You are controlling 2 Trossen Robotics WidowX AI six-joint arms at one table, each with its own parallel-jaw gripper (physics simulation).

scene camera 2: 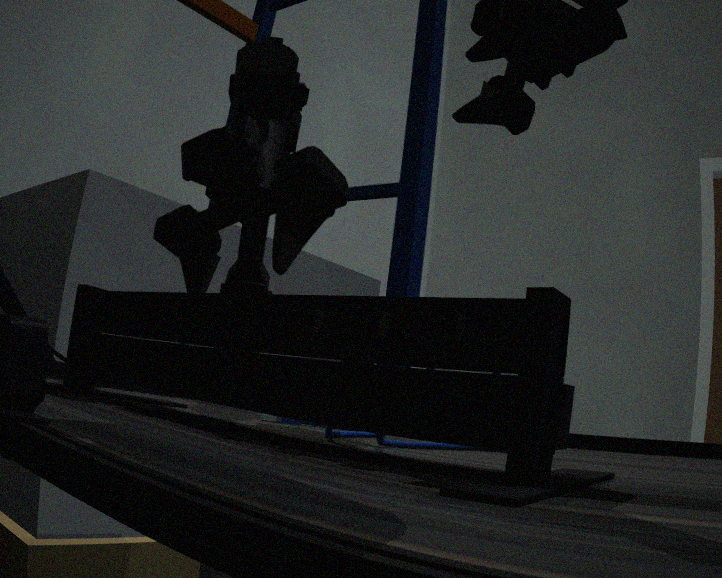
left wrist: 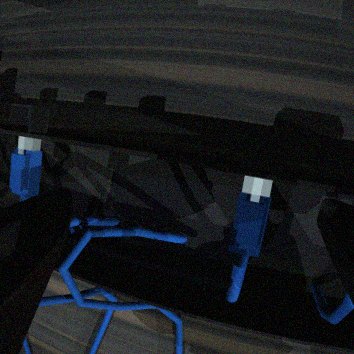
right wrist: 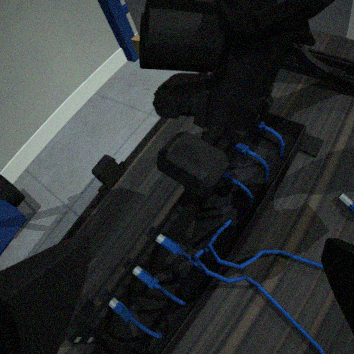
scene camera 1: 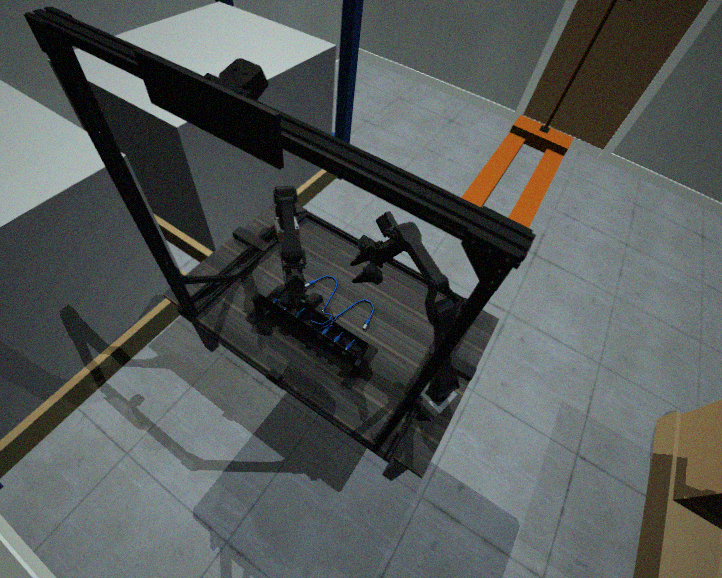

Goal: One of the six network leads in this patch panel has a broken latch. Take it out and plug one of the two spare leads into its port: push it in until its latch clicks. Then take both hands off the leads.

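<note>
The dark patch panel (scene camera 2: 421,325) (right wrist: 295,131) stands on the table, with blue leads in its ports. Three plugs (right wrist: 170,245) (right wrist: 146,277) (right wrist: 120,309) show clearly in the right wrist view. The left wrist view shows one lead (left wrist: 252,222) near the right and another (left wrist: 25,172) at far left. Which latch is broken, I cannot tell. One spare lead (scene camera 1: 361,300) (right wrist: 285,305) arcs over the table; another (scene camera 1: 331,279) arcs beside my left arm. My left gripper (scene camera 1: 295,298) (scene camera 2: 239,277) is open, low over the panel. My right gripper (scene camera 1: 355,271) (scene camera 2: 462,86) is open, high and apart from the leads.
The wooden table (scene camera 1: 400,325) carries both arms inside a black frame (scene camera 1: 385,174). My left arm's dark body covers part of the panel in the right wrist view. A blue post (scene camera 2: 415,180) and an orange pallet jack (scene camera 1: 541,133) stand beyond the table.
</note>
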